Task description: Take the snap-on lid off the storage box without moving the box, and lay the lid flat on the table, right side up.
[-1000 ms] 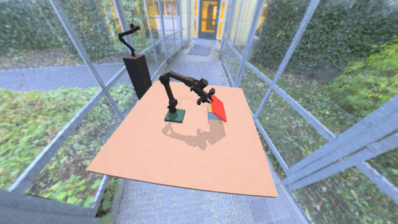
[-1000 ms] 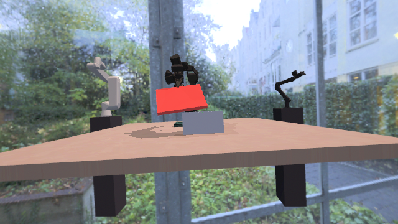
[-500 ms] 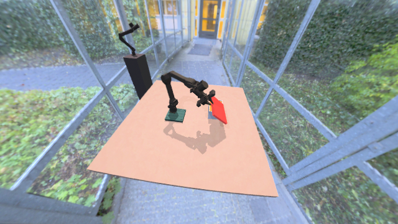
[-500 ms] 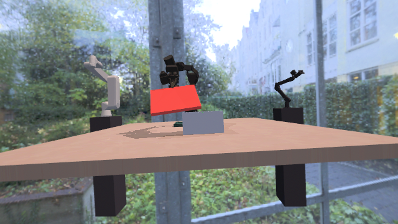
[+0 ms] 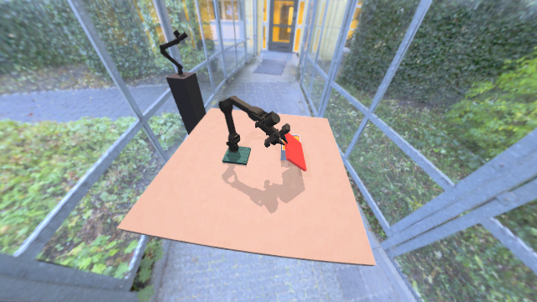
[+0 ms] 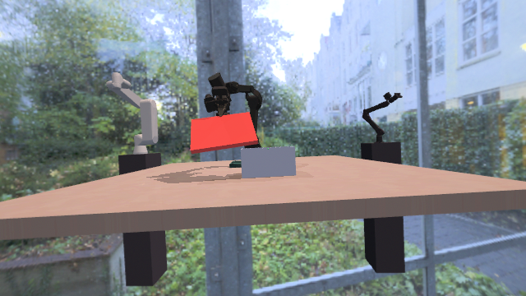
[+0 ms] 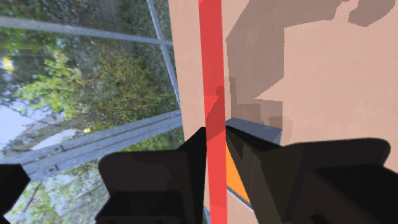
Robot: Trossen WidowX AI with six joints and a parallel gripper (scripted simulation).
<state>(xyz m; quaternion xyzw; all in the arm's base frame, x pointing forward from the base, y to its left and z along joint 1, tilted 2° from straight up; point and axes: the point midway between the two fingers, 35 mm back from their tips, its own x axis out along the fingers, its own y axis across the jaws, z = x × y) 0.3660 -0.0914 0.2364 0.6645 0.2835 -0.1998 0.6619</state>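
Right now the red lid is 6 cm ahead of my gripper tip, 2 cm to the left of it and 5 cm below it. The rest, counted from my gripper tip: grey storage box (3 cm ahead, 18 cm to the left, 18 cm below).
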